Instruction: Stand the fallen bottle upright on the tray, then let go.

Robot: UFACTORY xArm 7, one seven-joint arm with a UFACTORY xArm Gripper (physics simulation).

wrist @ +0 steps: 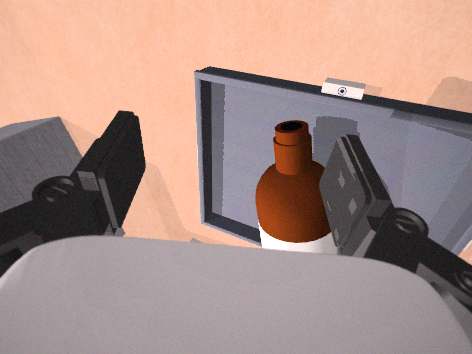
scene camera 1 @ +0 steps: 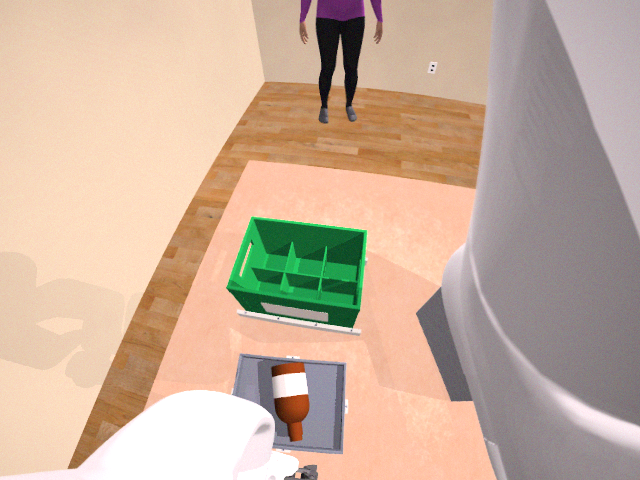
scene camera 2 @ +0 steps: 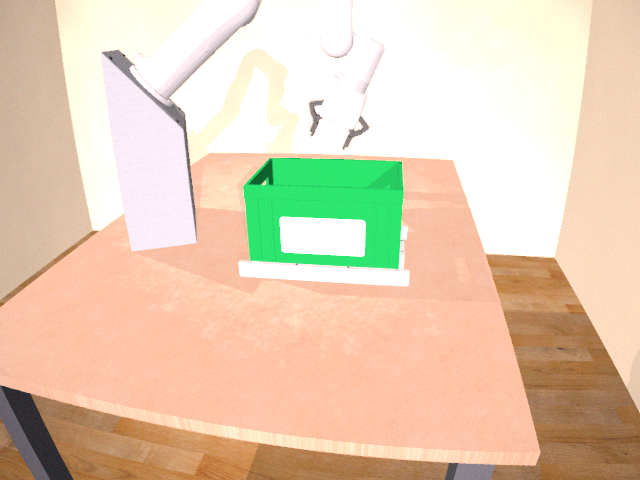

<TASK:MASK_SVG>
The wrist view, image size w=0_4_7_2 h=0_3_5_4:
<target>my gripper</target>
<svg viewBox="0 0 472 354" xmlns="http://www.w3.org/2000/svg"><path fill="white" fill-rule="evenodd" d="M0 213L0 354L472 354L472 265L428 237L428 225L418 214L406 208L394 207L357 135L343 134L342 137L337 138L319 182L319 189L334 244L336 247L339 247L341 255L114 236L116 229L121 228L146 168L140 121L138 115L135 115L133 111L119 110L101 137L92 143L70 176L55 176L40 182L32 191L31 201Z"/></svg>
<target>brown bottle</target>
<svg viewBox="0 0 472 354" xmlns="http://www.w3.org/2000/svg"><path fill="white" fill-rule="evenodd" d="M279 123L275 126L275 137L273 138L275 163L262 174L255 193L262 248L337 255L338 247L334 244L319 189L319 182L325 167L312 160L312 136L309 133L308 123L300 120Z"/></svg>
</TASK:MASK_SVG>
